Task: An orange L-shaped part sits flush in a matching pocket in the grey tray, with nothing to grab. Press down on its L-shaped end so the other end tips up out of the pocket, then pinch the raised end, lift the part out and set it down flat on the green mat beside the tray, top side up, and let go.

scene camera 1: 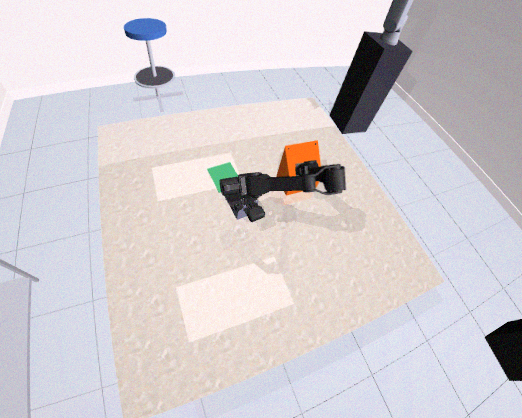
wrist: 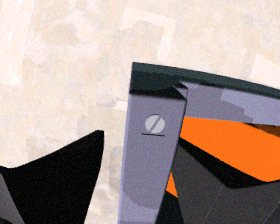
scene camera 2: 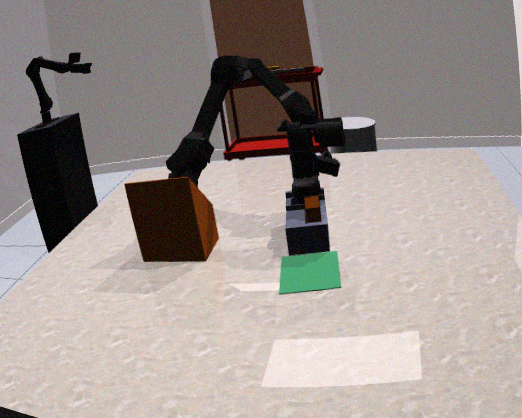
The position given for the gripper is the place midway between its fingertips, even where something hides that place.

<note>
In view: the gripper (scene camera 2: 309,210) and a green mat (scene camera 2: 317,271).
The gripper also shows in the wrist view (wrist: 137,141).
</note>
